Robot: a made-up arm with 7 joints.
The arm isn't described. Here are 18 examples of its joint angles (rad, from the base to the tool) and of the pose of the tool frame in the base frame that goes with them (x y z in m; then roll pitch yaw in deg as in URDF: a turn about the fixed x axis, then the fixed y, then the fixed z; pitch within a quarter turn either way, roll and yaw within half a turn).
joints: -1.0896 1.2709 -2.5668 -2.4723 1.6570 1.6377 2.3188
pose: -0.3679 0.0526 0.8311 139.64 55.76 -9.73
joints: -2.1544 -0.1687 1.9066 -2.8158 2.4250 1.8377 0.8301
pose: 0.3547 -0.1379 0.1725 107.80 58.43 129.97
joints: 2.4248 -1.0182 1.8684 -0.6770 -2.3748 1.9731 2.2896
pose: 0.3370 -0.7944 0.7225 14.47 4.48 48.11
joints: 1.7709 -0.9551 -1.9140 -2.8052 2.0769 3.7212 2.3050
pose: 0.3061 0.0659 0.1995 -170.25 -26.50 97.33
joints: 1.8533 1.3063 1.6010 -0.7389 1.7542 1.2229 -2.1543
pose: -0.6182 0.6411 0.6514 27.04 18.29 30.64
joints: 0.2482 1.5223 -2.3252 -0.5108 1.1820 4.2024 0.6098
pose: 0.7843 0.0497 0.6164 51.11 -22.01 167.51
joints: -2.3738 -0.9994 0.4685 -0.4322 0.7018 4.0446 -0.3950
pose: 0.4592 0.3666 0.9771 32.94 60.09 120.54
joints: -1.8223 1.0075 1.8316 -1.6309 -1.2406 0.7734 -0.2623
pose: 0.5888 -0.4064 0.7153 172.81 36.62 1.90
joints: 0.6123 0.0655 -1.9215 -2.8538 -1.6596 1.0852 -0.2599
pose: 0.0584 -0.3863 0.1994 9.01 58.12 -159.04
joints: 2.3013 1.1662 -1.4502 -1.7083 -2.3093 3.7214 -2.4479
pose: 0.2146 0.6482 0.4246 -164.45 -47.99 2.55
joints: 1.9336 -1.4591 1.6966 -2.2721 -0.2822 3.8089 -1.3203
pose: -0.4905 -0.3295 0.3291 156.49 71.01 -5.09
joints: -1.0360 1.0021 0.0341 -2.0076 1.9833 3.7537 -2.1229
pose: 0.2176 -0.4251 0.0084 150.38 9.89 -55.00
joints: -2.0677 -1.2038 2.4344 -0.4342 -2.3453 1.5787 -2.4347
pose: 0.5764 0.7181 0.5436 -5.60 6.20 -94.00
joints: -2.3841 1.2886 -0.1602 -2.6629 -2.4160 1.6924 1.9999
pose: -0.0302 0.0682 -0.0933 122.15 15.90 -99.65
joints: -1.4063 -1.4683 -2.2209 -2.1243 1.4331 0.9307 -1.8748
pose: -0.5604 0.0465 0.0487 -0.21 7.07 111.95
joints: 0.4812 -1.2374 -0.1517 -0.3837 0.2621 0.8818 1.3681
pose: -0.6456 -0.3685 0.9282 -80.02 -14.58 -57.44
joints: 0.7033 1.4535 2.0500 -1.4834 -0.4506 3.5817 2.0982
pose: 0.0402 0.7018 0.7550 18.04 49.71 123.63
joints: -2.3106 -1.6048 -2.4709 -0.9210 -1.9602 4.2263 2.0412
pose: 0.2403 0.6811 0.0700 -86.62 -13.57 45.82
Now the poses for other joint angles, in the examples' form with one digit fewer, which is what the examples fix.
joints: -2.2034 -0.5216 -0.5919 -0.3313 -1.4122 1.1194 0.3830
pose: 0.084 0.338 1.256 -147.1 -39.5 82.5
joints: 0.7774 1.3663 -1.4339 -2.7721 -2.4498 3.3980 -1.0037
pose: 0.156 -0.325 0.288 -114.1 -22.9 153.3
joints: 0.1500 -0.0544 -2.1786 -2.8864 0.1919 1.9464 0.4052
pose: -0.163 -0.344 0.170 155.8 52.8 -159.7
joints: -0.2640 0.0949 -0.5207 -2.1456 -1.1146 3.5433 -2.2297
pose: 0.477 -0.390 0.508 -175.3 63.7 162.0
